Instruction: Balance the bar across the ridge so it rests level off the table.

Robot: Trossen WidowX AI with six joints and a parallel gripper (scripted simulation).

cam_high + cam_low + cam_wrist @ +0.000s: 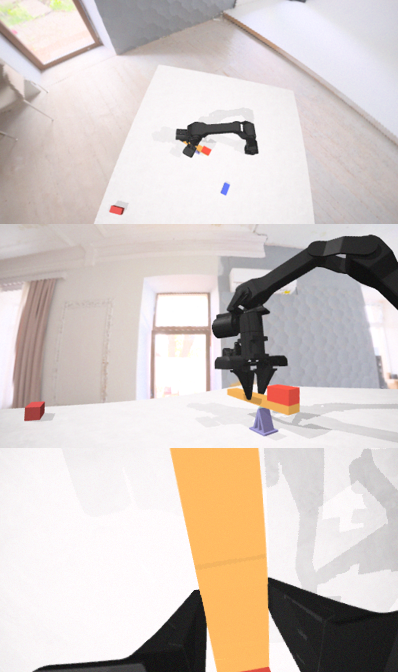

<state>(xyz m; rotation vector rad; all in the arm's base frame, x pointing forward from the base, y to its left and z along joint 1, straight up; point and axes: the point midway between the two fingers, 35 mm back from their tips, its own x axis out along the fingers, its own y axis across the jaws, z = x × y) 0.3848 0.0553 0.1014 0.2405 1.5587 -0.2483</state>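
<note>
The ridge lies 3 cm behind my gripper tip, 1 cm to the left of it and 1 cm below it. Round my gripper tip: blue block (24 cm behind, 22 cm to the left, 6 cm below); red block (36 cm ahead, 44 cm to the left, 5 cm below).
</note>
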